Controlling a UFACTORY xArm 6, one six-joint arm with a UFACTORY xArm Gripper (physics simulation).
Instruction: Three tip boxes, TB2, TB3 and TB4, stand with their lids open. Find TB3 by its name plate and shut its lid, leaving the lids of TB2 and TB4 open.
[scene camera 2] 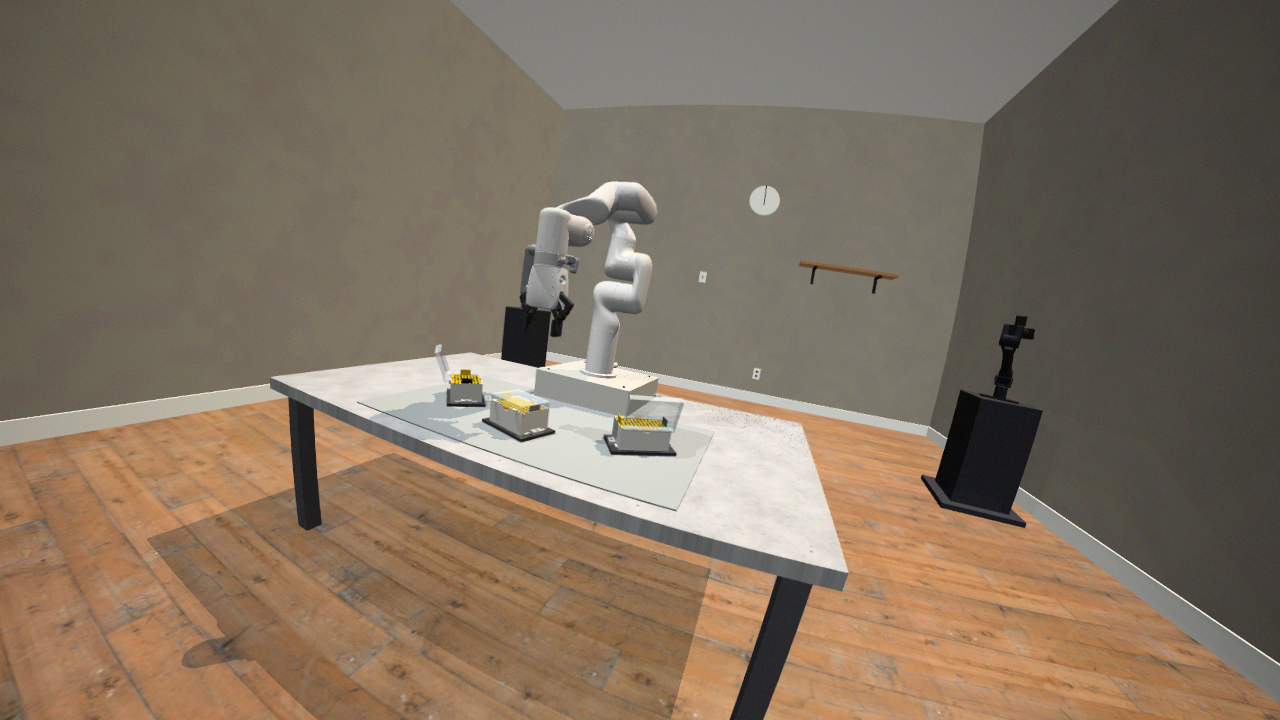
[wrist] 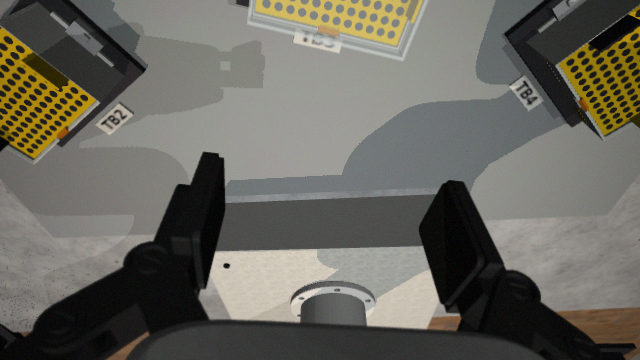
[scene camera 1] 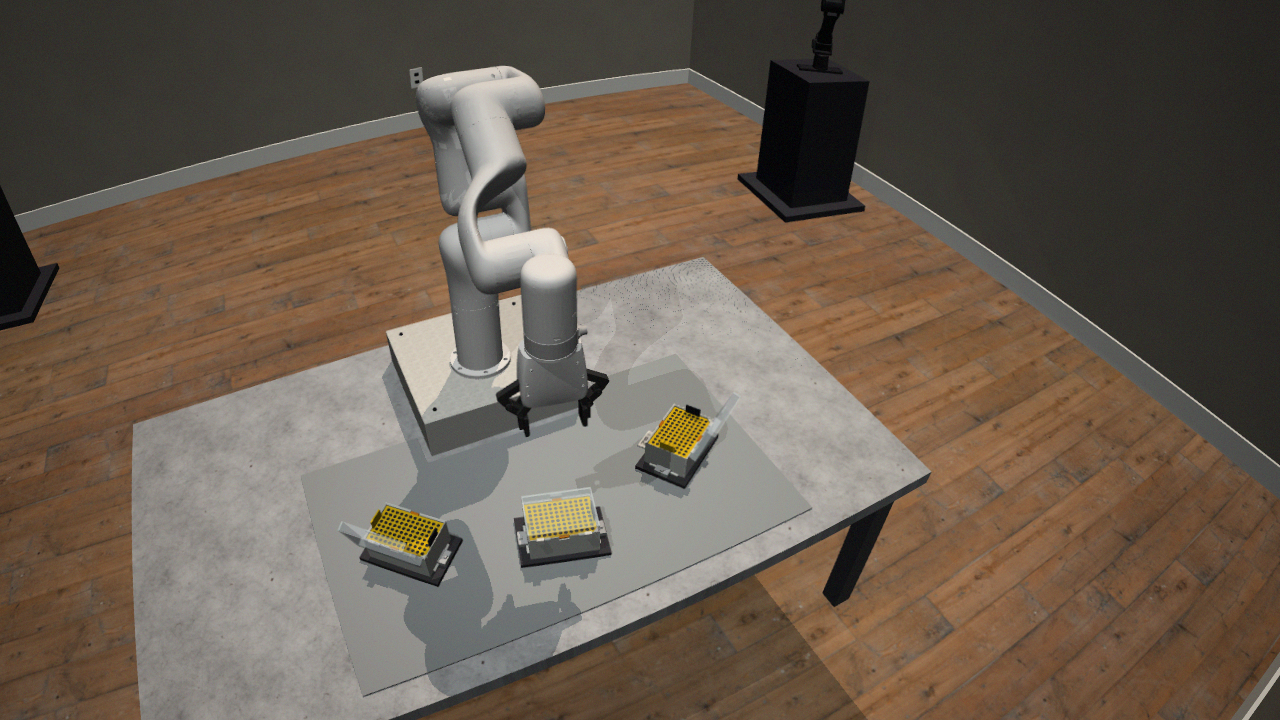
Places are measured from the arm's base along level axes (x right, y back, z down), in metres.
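Where they show: gripper, fingertip midpoint: (scene camera 2: 541, 333) (wrist: 331, 193) (scene camera 1: 554, 425); arm's base at its link origin: (scene camera 2: 598, 373) (wrist: 332, 302) (scene camera 1: 480, 359).
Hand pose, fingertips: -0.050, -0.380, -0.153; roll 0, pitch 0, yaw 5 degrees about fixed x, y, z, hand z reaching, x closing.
Things, the pixels of their top centre, and the offset from my fingertips, as dx, dy, dz. Level surfaces: height alone.
- TB3 at its top centre: (scene camera 1: 558, 505) (scene camera 2: 524, 396) +0.010, -0.031, +0.157
- TB2 at its top centre: (wrist: 7, 112) (scene camera 1: 680, 425) (scene camera 2: 643, 417) -0.263, +0.077, +0.160
- TB4 at its top centre: (scene camera 1: 402, 525) (scene camera 2: 466, 373) +0.273, +0.010, +0.160
- thin grey mat at its surface level: dz +0.234
- table at its surface level: dz +0.237
TB3 (scene camera 1: 561, 519) (scene camera 2: 519, 419) (wrist: 335, 15) is the middle box. Its plate (wrist: 317, 41) shows partly through the clear lid edge in the wrist view. TB3's clear lid lies level over the yellow rack and looks shut; how firmly it is seated I cannot tell. TB2 (scene camera 1: 678, 434) (scene camera 2: 641, 436) (wrist: 30, 100) stands at the right in both scene views, its lid (scene camera 1: 725, 411) tilted open. TB4 (scene camera 1: 407, 537) (scene camera 2: 465, 392) (wrist: 605, 85) stands at the left there, its lid (scene camera 1: 353, 530) (scene camera 2: 441, 360) open. My gripper (scene camera 1: 554, 427) (scene camera 2: 542, 329) (wrist: 331, 193) is open and empty, raised on the base side of TB3, touching no box.
The boxes stand on a thin grey mat (scene camera 1: 358, 644) (scene camera 2: 662, 492) on the table (scene camera 1: 187, 555). The arm's pale base block (scene camera 1: 483, 420) (scene camera 2: 586, 391) (wrist: 270, 270) is behind the mat, below and behind my gripper. Black pedestals (scene camera 1: 810, 134) (scene camera 2: 989, 452) stand on the floor.
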